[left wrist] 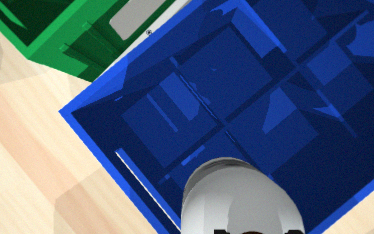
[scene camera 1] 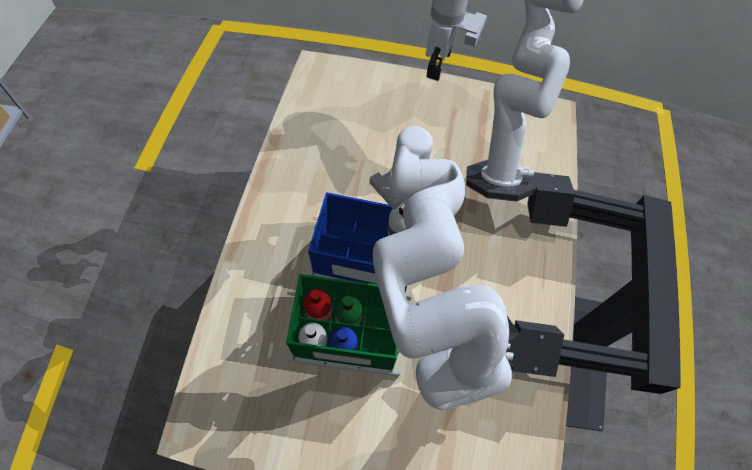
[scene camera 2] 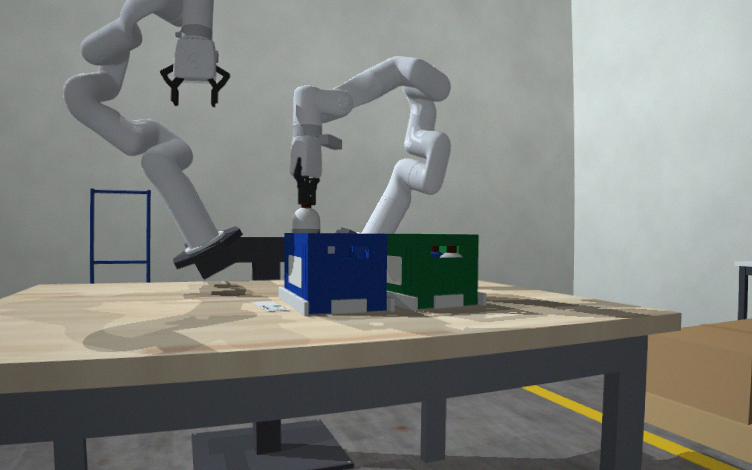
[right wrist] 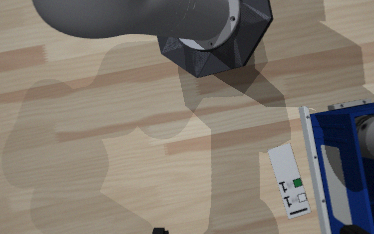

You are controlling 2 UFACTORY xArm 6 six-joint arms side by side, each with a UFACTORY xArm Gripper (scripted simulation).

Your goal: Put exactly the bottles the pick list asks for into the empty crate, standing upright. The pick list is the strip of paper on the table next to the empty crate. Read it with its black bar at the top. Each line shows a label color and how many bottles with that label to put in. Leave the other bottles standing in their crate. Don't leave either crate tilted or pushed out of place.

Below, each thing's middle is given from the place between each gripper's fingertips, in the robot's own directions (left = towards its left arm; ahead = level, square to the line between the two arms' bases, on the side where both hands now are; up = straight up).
The blue crate (scene camera 2: 358, 269) lies 9 cm ahead of my left hand (scene camera 2: 307, 204), 4 cm to the left of it and 19 cm below it. The rest, counted from my left hand: red bottle (scene camera 1: 317, 304): 17 cm ahead, 25 cm to the left, 18 cm below; green crate (scene camera 1: 377, 349): 8 cm ahead, 28 cm to the left, 19 cm below; pick list (right wrist: 282, 159): 9 cm ahead, 11 cm to the right, 27 cm below.
The pick list is 10 cm ahead of my right hand (scene camera 2: 194, 105), 17 cm to the left of it and 50 cm below it. Round my right hand: red bottle 18 cm ahead, 53 cm to the left, 41 cm below; then green crate 9 cm ahead, 57 cm to the left, 42 cm below; then blue crate 10 cm ahead, 33 cm to the left, 42 cm below.
